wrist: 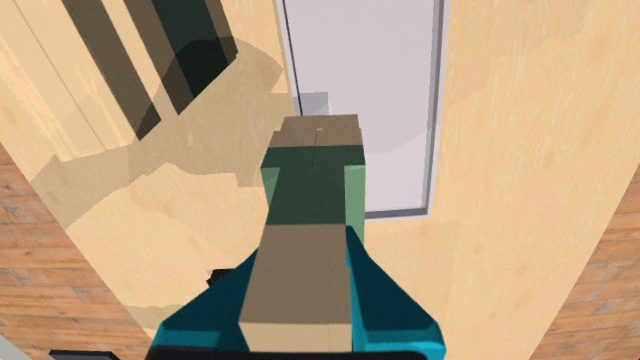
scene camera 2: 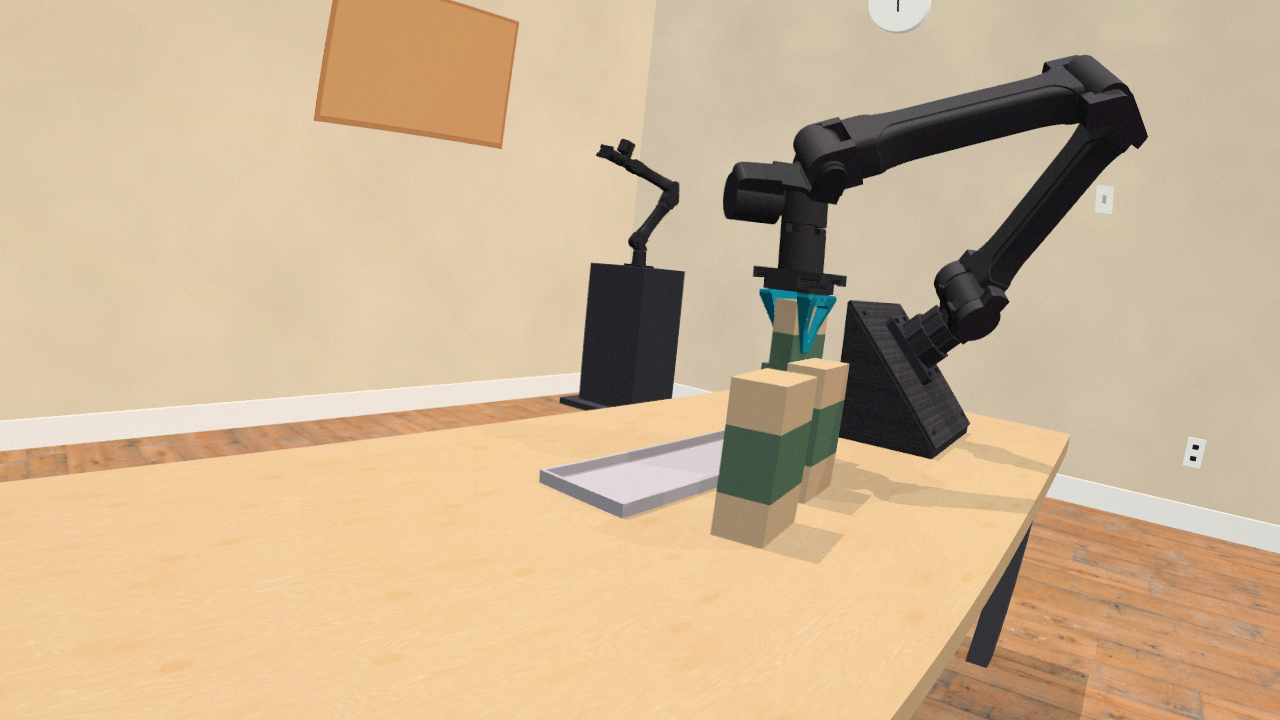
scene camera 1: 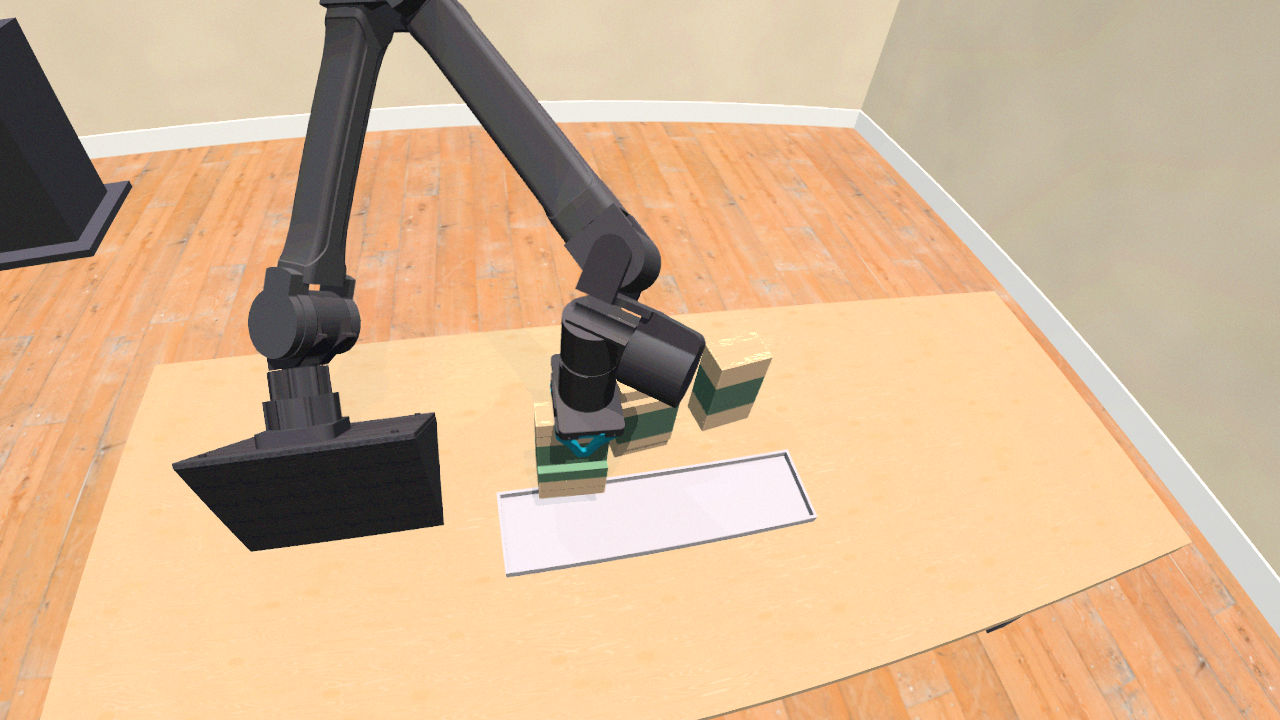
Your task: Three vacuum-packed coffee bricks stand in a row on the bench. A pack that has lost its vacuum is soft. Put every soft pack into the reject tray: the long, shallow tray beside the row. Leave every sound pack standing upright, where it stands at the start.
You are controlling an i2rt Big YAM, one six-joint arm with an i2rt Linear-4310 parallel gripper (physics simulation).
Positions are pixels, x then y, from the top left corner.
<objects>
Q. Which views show my gripper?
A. The wrist view, scene camera 2 and scene camera 1: all of them.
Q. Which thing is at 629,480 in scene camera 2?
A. A shallow reject tray.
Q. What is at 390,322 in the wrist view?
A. My gripper.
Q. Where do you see a shallow reject tray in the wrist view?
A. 382,67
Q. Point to a shallow reject tray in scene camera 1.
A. At 631,515
</objects>
